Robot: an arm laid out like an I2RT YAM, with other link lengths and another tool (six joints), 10 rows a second.
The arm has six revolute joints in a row. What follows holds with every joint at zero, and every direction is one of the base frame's.
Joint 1 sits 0.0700 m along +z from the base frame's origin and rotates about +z.
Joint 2 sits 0.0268 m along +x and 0.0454 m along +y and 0.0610 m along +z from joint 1 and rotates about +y.
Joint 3 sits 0.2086 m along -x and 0.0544 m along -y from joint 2 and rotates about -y.
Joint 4 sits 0.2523 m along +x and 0.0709 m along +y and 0.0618 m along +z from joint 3 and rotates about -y.
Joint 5 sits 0.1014 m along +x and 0.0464 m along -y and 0.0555 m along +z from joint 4 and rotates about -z.
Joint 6 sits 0.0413 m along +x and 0.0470 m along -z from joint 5 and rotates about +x.
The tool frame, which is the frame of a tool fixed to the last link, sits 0.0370 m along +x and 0.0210 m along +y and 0.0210 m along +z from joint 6; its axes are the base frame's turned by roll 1.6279, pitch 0.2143 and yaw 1.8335 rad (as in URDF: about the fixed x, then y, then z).
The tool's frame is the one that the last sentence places.
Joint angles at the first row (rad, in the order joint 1, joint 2, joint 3, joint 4, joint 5, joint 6):
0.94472, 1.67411, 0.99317, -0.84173, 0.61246, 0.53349
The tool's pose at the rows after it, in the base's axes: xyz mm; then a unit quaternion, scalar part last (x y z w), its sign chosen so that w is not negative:
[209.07, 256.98, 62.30, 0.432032, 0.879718, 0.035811, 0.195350]
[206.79, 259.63, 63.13, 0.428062, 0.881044, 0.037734, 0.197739]
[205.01, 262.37, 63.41, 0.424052, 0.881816, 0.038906, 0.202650]
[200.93, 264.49, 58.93, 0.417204, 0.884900, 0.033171, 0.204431]
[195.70, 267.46, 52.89, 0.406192, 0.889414, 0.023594, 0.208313]
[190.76, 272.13, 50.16, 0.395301, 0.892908, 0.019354, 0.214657]
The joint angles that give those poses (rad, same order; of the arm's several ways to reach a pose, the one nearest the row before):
0.96113, 1.67526, 1.00156, -0.84477, 0.62200, 0.53998
0.97259, 1.67601, 1.00462, -0.84594, 0.62696, 0.54305
0.98402, 1.68099, 1.00921, -0.84554, 0.63726, 0.54684
0.99929, 1.69775, 1.01034, -0.84556, 0.64336, 0.55029
1.01986, 1.72408, 1.01605, -0.84819, 0.65480, 0.55179
1.04316, 1.74467, 1.02712, -0.85241, 0.66968, 0.55564

